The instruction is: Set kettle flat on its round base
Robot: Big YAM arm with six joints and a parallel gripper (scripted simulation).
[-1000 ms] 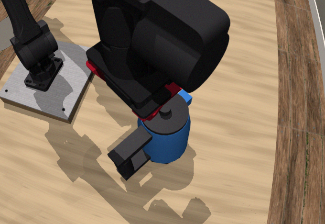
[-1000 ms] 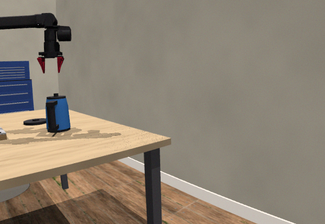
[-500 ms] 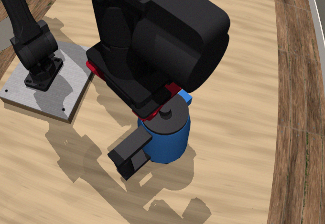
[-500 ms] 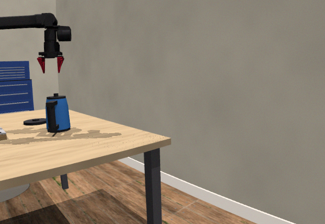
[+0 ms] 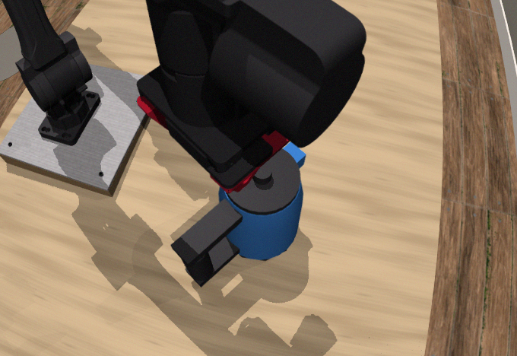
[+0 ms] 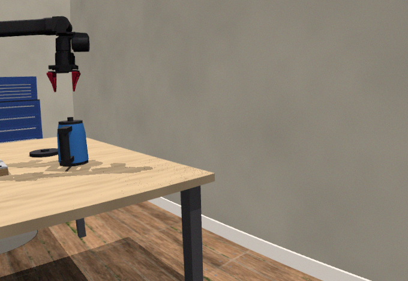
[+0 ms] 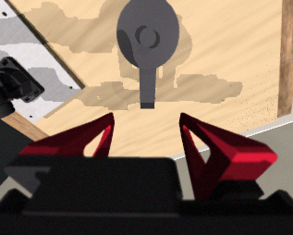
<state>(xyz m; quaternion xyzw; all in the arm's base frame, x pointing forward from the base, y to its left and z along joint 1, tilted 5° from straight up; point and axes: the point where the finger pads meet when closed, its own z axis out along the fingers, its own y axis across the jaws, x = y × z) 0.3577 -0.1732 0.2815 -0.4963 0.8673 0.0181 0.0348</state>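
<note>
Now: the blue kettle 210 mm below my hand, 30 mm to the left of it and 20 mm ahead of it. Round my hand: black round base: 360 mm to the left, 290 mm below, 20 mm behind.
</note>
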